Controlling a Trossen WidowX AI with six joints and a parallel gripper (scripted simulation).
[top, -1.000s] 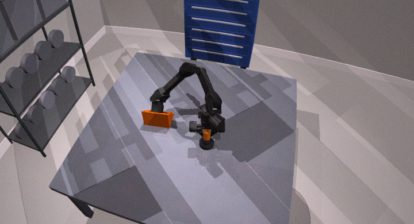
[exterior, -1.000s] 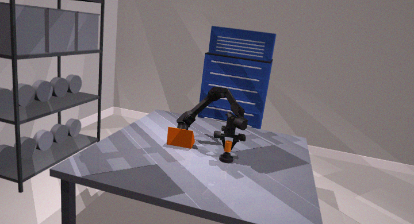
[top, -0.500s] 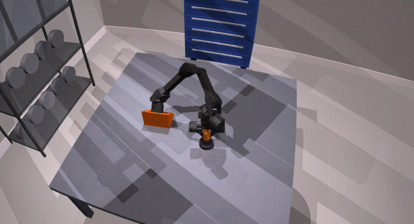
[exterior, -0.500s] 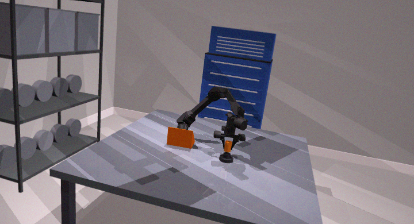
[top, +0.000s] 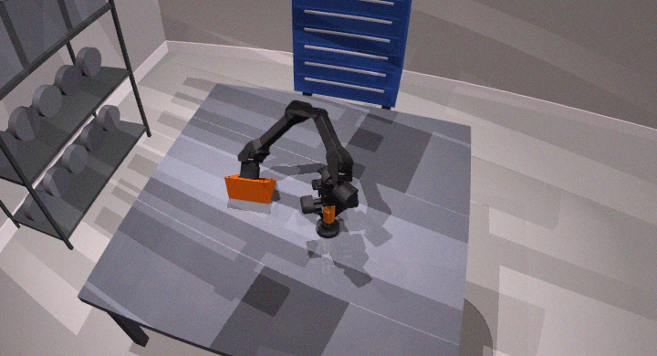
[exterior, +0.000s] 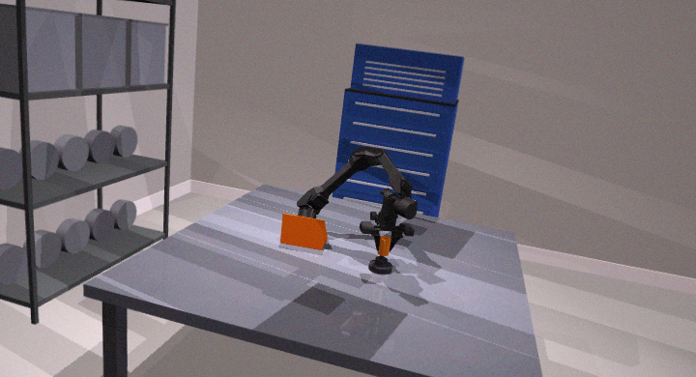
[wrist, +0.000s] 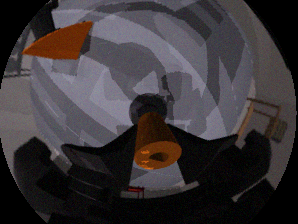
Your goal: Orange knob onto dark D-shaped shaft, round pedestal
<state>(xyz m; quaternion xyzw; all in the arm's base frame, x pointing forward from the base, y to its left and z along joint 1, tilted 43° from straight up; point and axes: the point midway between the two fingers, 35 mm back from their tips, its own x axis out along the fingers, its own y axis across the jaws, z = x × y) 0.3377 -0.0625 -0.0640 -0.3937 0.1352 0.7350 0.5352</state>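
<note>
My gripper tip is 2 cm below the orange knob. From my gripper tip the other things lie so: dark round pedestal (4 cm below).
</note>
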